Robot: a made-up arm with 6 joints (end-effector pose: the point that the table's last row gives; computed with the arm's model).
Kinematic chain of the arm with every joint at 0, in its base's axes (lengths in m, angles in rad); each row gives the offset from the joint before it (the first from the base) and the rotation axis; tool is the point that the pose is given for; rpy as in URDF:
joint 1: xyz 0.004 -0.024 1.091 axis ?
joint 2: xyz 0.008 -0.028 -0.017 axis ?
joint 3: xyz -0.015 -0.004 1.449 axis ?
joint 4: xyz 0.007 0 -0.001 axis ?
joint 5: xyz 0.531 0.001 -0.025 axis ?
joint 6: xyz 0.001 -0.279 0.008 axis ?
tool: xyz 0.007 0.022 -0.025 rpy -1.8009 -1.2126 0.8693
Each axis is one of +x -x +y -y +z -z.
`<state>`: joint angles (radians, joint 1 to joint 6).
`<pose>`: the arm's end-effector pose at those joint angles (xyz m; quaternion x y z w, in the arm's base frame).
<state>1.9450 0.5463 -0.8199 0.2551 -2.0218 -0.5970</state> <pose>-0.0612 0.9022 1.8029 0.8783 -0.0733 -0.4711 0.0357</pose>
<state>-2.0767 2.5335 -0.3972 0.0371 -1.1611 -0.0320</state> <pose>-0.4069 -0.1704 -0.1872 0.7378 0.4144 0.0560 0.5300</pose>
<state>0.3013 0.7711 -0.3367 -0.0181 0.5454 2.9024</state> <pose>1.2886 0.0220 1.6468 0.4601 0.4200 -0.6903 0.3680</pose>
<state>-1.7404 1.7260 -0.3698 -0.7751 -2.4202 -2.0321</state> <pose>-0.3361 -0.9439 0.4972 -0.4207 -0.8093 -0.3728 0.1708</pose>
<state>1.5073 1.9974 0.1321 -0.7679 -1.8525 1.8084</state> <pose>0.2960 0.9129 0.0509 0.3493 0.4118 0.8016 0.2565</pose>
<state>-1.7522 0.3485 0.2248 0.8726 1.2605 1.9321</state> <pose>-0.4275 -1.0187 2.5961 0.7801 -0.2013 -0.4975 0.3216</pose>
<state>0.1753 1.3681 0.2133 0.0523 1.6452 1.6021</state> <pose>1.6832 -0.0679 0.8763 0.7503 0.6529 -0.1023 0.0166</pose>
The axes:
joint 1: +z
joint 2: +y
joint 3: -y
joint 4: -x
joint 5: -y
joint 6: -x

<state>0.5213 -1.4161 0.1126 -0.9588 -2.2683 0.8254</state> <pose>-0.9156 -0.7613 1.7855 -0.1382 -0.7150 0.6306 0.2684</pose>
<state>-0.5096 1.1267 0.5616 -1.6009 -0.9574 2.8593</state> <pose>1.4169 -0.8206 1.1494 -0.4781 -0.6943 0.2751 0.4623</pose>
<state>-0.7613 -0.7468 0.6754 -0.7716 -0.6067 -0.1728</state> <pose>-0.6335 0.3283 2.6281 -0.2210 -0.7870 -0.4157 0.3988</pose>
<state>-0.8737 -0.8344 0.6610 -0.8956 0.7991 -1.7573</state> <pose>-0.6847 0.4923 2.5386 0.6288 -0.7731 -0.0469 0.0685</pose>
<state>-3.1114 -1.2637 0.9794 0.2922 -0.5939 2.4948</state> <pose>1.7714 0.3640 1.8855 -0.0078 -0.9202 -0.3476 0.1798</pose>
